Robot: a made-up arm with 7 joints. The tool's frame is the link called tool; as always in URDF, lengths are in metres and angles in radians.
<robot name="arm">
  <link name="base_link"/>
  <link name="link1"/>
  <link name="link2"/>
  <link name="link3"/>
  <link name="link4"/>
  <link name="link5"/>
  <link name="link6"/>
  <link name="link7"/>
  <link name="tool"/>
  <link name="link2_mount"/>
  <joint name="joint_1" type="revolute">
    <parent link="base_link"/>
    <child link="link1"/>
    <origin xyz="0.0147 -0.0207 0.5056"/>
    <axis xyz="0 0 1"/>
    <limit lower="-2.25" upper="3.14"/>
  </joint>
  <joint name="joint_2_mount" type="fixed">
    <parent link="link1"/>
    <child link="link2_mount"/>
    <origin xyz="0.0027 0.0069 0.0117"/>
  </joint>
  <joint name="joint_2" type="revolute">
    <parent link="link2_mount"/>
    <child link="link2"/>
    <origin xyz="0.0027 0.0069 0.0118"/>
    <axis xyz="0 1 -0.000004"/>
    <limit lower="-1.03" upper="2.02"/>
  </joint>
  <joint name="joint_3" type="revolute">
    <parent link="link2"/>
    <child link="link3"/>
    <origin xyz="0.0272 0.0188 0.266"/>
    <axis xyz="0 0 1"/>
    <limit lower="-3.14" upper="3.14"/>
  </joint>
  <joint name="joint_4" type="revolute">
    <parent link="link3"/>
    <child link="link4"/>
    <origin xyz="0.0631 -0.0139 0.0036"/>
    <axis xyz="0 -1 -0.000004"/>
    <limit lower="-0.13" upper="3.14"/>
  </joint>
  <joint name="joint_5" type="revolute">
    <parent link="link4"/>
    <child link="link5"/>
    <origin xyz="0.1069 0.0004 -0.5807"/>
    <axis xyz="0 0.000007 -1"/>
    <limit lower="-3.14" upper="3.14"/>
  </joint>
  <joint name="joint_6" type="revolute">
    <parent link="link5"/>
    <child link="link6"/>
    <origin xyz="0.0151 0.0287 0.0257"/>
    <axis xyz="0 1 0.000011"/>
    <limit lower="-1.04" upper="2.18"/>
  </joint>
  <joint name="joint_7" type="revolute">
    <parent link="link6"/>
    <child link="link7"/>
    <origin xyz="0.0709 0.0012 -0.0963"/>
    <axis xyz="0 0.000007 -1"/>
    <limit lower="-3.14" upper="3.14"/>
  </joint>
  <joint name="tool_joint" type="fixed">
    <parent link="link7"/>
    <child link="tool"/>
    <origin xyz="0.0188 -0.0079 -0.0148" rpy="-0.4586 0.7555 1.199"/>
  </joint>
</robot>
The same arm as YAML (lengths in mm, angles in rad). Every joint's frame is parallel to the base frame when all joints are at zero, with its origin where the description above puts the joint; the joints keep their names.
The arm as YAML. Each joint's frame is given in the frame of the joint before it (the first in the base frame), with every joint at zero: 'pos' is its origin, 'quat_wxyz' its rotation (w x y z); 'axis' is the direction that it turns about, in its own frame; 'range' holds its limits. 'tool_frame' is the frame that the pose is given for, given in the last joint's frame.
length_unit: mm
angle_unit: rad
joints:
  - joint: joint_1
    pos: [14.7, -20.7, 505.6]
    quat_wxyz: [1.0, 0.0, 0.0, 0.0]
    axis: [0.0, 0.0, 1.0]
    range: [-2.25, 3.14]
  - joint: joint_2
    pos: [5.4, 13.8, 23.5]
    quat_wxyz: [1.0, 0.0, 0.0, 0.0]
    axis: [0.0, 1.0, 0.0]
    range: [-1.03, 2.02]
  - joint: joint_3
    pos: [27.2, 18.8, 266.0]
    quat_wxyz: [1.0, 0.0, 0.0, 0.0]
    axis: [0.0, 0.0, 1.0]
    range: [-3.14, 3.14]
  - joint: joint_4
    pos: [63.1, -13.9, 3.6]
    quat_wxyz: [1.0, 0.0, 0.0, 0.0]
    axis: [0.0, -1.0, 0.0]
    range: [-0.13, 3.14]
  - joint: joint_5
    pos: [106.9, 0.4, -580.7]
    quat_wxyz: [1.0, 0.0, 0.0, 0.0]
    axis: [0.0, 0.0, -1.0]
    range: [-3.14, 3.14]
  - joint: joint_6
    pos: [15.1, 28.7, 25.7]
    quat_wxyz: [1.0, 0.0, 0.0, 0.0]
    axis: [0.0, 1.0, 0.0]
    range: [-1.04, 2.18]
  - joint: joint_7
    pos: [70.9, 1.2, -96.3]
    quat_wxyz: [1.0, 0.0, 0.0, 0.0]
    axis: [0.0, 0.0, -1.0]
    range: [-3.14, 3.14]
tool_frame:
  pos: [18.8, -7.9, -14.8]
  quat_wxyz: [0.700021, -0.377087, 0.177337, 0.579937]

